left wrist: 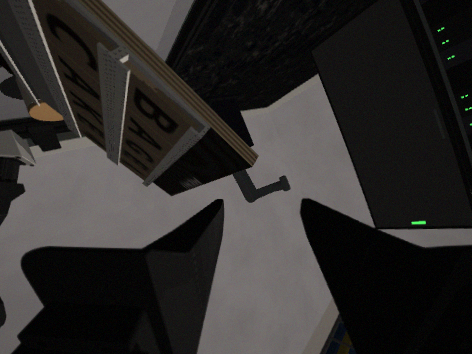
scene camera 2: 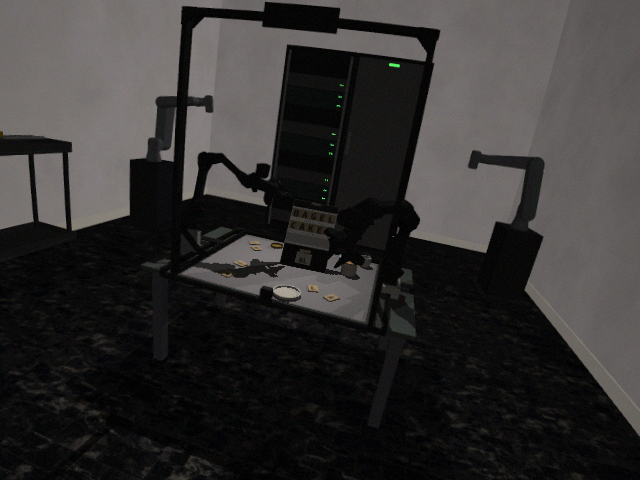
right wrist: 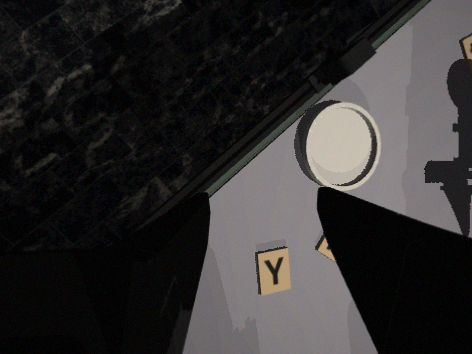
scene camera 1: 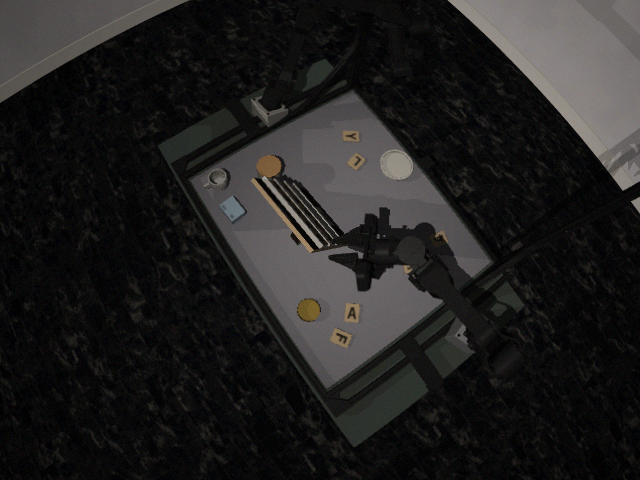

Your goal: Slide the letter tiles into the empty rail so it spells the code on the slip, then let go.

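Seen in the pictures: left gripper, fingertip midpoint: (left wrist: 262, 206) (scene camera 2: 289, 195) (scene camera 1: 330, 249); right gripper, fingertip midpoint: (scene camera 2: 330, 263) (right wrist: 262, 200) (scene camera 1: 401, 80); left arm's base, link origin: (scene camera 2: 189, 229); right arm's base, link origin: (left wrist: 4, 159) (scene camera 2: 390, 280) (scene camera 1: 269, 104).
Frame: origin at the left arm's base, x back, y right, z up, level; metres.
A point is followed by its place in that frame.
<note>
The letter board (scene camera 1: 284, 214) {x -0.625, y -0.092, z 0.194 m} (scene camera 2: 308, 240) (left wrist: 210, 120) {x -0.511, y -0.105, z 0.153 m} stands tilted; its upper rails read BAGEL and CAKE, the latter's right end hidden, with a bare rail below. The slip (scene camera 2: 302, 259) {x -0.580, y 0.057, z -0.076 m} at its foot is too small to read. Loose tiles lie flat: Y (scene camera 1: 351, 136) {x -0.682, y 0.381, z -0.112 m} (scene camera 2: 331, 297) {x -0.685, y 0.384, z -0.112 m} (right wrist: 274, 271) {x -0.685, y 0.382, z -0.111 m}, L (scene camera 1: 355, 161) {x -0.615, y 0.302, z -0.111 m} (scene camera 2: 312, 288) {x -0.609, y 0.311, z -0.112 m}, A (scene camera 1: 352, 313) {x -0.340, y -0.142, z -0.112 m}, F (scene camera 1: 341, 337) {x -0.327, y -0.223, z -0.112 m}, and two partly hidden under the left arm in scene camera 1. My left gripper (scene camera 1: 330, 250) {x -0.484, y -0.106, z 0.216 m} (left wrist: 262, 206) {x -0.484, y -0.106, z 0.216 m} is part-open, empty, beside the board's end. My right gripper (right wrist: 262, 200) {x -0.619, y 0.541, z 0.107 m} is part-open, empty, high above the table beyond Y.
A white dish (scene camera 1: 396, 165) {x -0.490, y 0.377, z -0.108 m} (scene camera 2: 286, 292) {x -0.489, y 0.378, z -0.108 m} (right wrist: 340, 145) {x -0.489, y 0.381, z -0.108 m} stands near the table edge. An orange-topped round container (scene camera 1: 269, 165) {x -0.823, y 0.089, z -0.048 m}, a mug (scene camera 1: 217, 178) {x -0.961, y -0.029, z -0.109 m} and a blue block (scene camera 1: 232, 209) {x -0.840, y -0.091, z -0.091 m} stand near the board's upper-left end. A yellow round item (scene camera 1: 308, 310) {x -0.456, y -0.211, z -0.116 m} lies near A.
</note>
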